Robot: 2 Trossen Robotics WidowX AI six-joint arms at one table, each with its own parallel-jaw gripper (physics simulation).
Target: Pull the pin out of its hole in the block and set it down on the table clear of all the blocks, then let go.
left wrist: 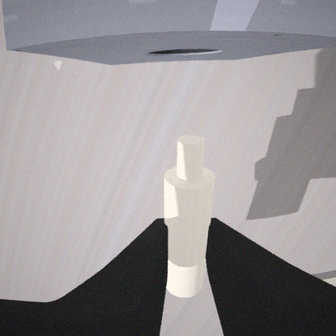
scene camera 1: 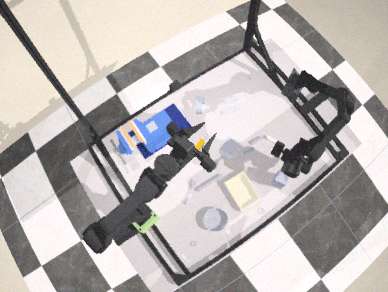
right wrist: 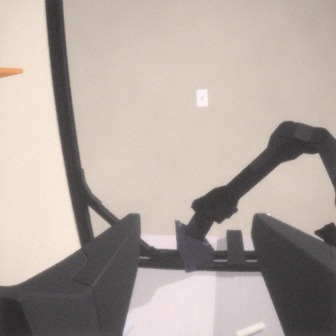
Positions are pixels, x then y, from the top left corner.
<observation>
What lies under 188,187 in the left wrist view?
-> A cream pin.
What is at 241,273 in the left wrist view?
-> My left gripper.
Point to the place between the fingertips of my right gripper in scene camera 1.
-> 210,127
</observation>
